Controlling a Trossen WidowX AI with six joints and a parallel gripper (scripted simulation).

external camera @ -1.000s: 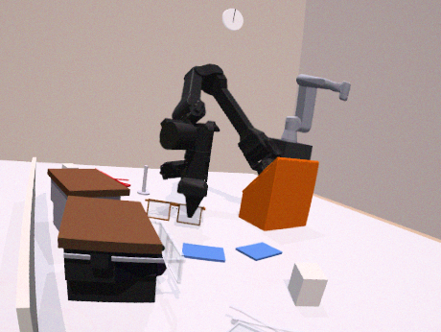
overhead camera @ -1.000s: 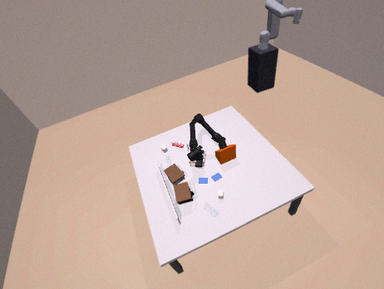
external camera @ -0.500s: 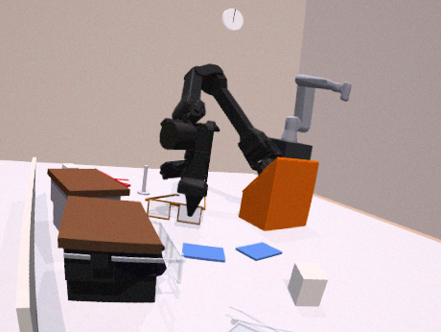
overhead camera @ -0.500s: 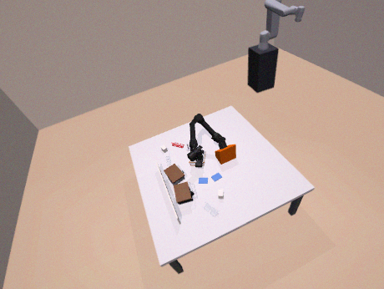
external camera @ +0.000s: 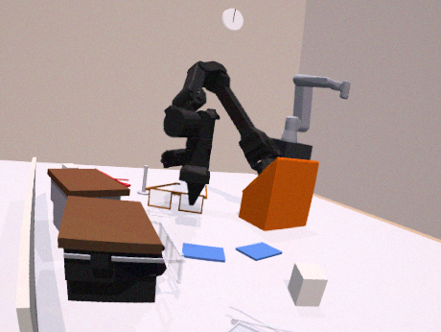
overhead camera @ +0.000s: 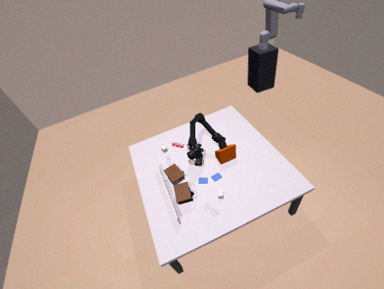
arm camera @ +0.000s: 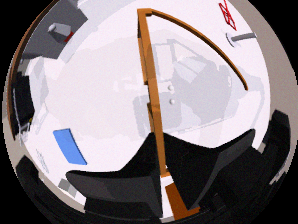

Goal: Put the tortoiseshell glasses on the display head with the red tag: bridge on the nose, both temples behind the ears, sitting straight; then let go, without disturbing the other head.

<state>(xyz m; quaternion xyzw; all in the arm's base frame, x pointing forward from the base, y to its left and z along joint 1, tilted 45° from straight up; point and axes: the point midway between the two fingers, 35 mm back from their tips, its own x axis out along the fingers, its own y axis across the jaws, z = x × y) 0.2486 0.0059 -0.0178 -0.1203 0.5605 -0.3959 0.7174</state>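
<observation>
Right now my gripper tip is 250 mm to the left of the silver stand, 40 mm short of it and 20 mm above it. The rest, counted from my gripper tip: white rail: 360 mm ahead, 160 mm to the left, 10 mm above; then head: 260 mm to the left, 220 mm ahead, 10 mm above.
</observation>
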